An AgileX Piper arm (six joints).
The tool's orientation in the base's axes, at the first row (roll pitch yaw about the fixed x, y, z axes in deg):
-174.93, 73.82, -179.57
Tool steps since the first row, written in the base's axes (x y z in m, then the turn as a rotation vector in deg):
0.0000, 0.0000, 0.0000, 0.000, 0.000, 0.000
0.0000, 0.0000, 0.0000, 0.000, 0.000, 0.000
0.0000, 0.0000, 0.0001, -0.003, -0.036, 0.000
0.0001, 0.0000, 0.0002, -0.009, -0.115, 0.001
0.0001, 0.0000, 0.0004, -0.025, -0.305, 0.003
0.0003, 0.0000, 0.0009, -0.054, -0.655, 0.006
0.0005, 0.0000, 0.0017, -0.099, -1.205, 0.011
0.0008, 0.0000, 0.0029, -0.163, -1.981, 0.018
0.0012, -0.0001, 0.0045, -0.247, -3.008, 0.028
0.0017, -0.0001, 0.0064, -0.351, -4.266, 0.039
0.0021, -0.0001, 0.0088, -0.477, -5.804, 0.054
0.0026, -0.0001, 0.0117, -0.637, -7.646, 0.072
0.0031, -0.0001, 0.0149, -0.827, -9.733, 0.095
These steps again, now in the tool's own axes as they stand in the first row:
0.0000, 0.0000, 0.0000, 0.000, 0.000, 0.000
0.0000, 0.0000, 0.0000, 0.000, 0.000, 0.000
-0.0001, 0.0000, 0.0000, 0.001, -0.036, 0.000
-0.0002, 0.0000, 0.0000, 0.002, -0.115, 0.000
-0.0004, 0.0000, 0.0000, 0.005, -0.306, 0.000
-0.0009, 0.0000, 0.0000, 0.011, -0.657, 0.000
-0.0018, 0.0000, 0.0000, 0.020, -1.209, 0.000
-0.0030, 0.0000, 0.0000, 0.032, -1.988, 0.000
-0.0047, -0.0001, -0.0001, 0.048, -3.018, 0.000
-0.0066, -0.0001, -0.0001, 0.069, -4.280, 0.000
-0.0090, -0.0002, -0.0004, 0.093, -5.823, 0.000
-0.0120, -0.0002, -0.0008, 0.124, -7.672, -0.009
-0.0152, -0.0002, -0.0012, 0.160, -9.767, -0.028

